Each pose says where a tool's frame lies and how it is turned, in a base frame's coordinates. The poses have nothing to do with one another.
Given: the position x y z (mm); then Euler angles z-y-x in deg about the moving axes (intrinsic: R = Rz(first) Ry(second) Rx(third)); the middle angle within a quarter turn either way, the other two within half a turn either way.
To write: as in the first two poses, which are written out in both.
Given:
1: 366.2, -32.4, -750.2, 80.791, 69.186, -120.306
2: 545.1, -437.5, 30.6, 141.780, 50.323, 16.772
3: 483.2, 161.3, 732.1, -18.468, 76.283, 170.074
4: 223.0, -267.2, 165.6, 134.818, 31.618, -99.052
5: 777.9, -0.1, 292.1, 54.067, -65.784, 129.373
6: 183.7, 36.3, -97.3, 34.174, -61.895, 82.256
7: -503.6, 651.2, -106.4, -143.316, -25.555, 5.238
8: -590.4, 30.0, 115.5, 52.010, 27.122, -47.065
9: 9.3, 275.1, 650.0, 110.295, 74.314, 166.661
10: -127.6, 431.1, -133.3, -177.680, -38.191, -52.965
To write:
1: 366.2, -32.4, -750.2, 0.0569, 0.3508, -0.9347, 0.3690, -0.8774, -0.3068
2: 545.1, -437.5, 30.6, -0.5016, 0.3950, -0.7697, -0.7669, -0.6148, 0.1842
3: 483.2, 161.3, 732.1, 0.2249, -0.0751, -0.9715, -0.1532, -0.9873, 0.0409
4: 223.0, -267.2, 165.6, -0.6002, 0.6041, -0.5243, 0.4765, -0.2564, -0.8410
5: 777.9, -0.1, 292.1, 0.2407, 0.3321, 0.9120, 0.0999, -0.9431, 0.3171
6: 183.7, 36.3, -97.3, 0.3897, 0.2646, 0.8821, -0.7988, -0.3795, 0.4668
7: -503.6, 651.2, -106.4, -0.7235, -0.5390, 0.4314, 0.6265, -0.7751, 0.0824
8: -590.4, 30.0, 115.5, 0.5478, 0.7015, -0.4559, -0.7423, 0.1562, -0.6516
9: 9.3, 275.1, 650.0, -0.0938, 0.2536, -0.9628, 0.8356, 0.5458, 0.0624
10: -127.6, 431.1, -133.3, -0.7853, -0.0318, 0.6183, -0.4688, -0.6218, -0.6274
